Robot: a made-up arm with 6 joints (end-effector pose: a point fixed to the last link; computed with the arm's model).
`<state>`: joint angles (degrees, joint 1 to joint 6).
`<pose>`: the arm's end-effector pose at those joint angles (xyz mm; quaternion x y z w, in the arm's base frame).
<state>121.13 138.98 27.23 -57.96 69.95 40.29</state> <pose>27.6 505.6 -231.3 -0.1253 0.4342 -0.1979 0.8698</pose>
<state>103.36 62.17 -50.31 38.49 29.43 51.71</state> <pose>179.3 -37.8 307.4 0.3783 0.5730 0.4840 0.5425</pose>
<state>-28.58 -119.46 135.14 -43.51 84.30 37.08</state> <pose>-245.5 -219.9 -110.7 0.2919 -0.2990 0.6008 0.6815</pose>
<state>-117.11 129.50 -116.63 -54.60 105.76 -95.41</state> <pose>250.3 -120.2 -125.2 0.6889 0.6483 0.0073 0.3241</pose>
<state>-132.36 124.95 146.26 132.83 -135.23 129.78</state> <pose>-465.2 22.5 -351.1 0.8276 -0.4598 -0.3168 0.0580</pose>
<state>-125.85 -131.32 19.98 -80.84 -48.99 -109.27</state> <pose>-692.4 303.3 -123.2 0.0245 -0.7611 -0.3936 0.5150</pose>
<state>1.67 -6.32 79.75 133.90 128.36 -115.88</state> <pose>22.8 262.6 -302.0 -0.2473 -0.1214 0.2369 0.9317</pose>
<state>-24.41 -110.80 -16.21 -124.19 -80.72 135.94</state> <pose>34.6 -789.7 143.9 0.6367 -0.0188 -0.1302 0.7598</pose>
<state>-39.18 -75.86 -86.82 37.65 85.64 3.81</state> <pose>17.7 -27.1 -231.2 0.0423 0.9972 0.0184 0.0595</pose>
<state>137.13 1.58 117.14 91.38 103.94 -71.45</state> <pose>-174.5 -26.3 -112.0 0.1367 -0.2254 0.9362 0.2326</pose>
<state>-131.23 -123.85 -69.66 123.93 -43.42 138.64</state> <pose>-801.7 -4.0 366.7 0.2442 -0.4342 0.1131 0.8596</pose>
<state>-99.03 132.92 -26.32 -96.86 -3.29 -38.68</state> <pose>-194.6 -594.7 -354.5 -0.2151 -0.7032 0.5931 0.3278</pose>
